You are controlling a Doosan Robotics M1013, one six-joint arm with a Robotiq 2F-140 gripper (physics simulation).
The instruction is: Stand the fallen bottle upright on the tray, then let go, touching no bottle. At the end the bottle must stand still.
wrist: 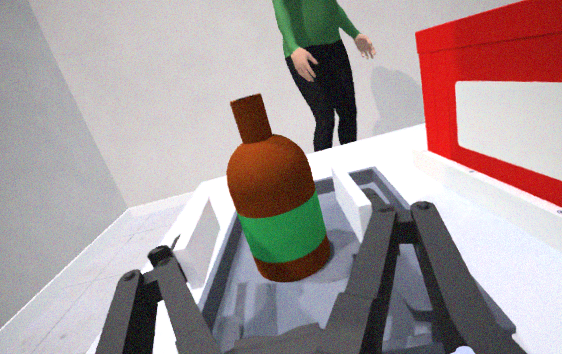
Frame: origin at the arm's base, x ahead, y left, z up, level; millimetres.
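Where they show: gripper, fingertip midpoint: (273, 197).
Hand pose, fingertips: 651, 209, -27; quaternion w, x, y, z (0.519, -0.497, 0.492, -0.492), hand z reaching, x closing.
Things, the pixels of their top centre, and the offset from my fingertips, as dx, dy, dz. "*": a spot on its surface instead. Level surfaces: height alone.
- brown bottle, top centre: (245, 97) +21, +1, +80
- grey-blue tray, surface spot: (221, 260) * +13, +67, -56
- red frame, surface spot: (440, 115) * +109, -199, +0
- white table, surface height: dz -79
A brown bottle (277, 185) with a green band stands in the middle of the wrist view, its base on the grey-blue tray (221, 260). Its neck leans left in the picture, much as the person behind it does, so it looks upright on the tray. My gripper (273, 197) is open, with one white fingertip pad left of the bottle and one right of it. A gap shows between the bottle and each pad, and nothing is gripped. How far the bottle stands beyond the pads is hard to tell.
A red frame (440, 115) with a pale panel stands at the right on the white table (500, 235). A person (325, 80) in a green top and black trousers stands behind the table. A small pale object (462, 350) shows at the bottom edge, right of the gripper.
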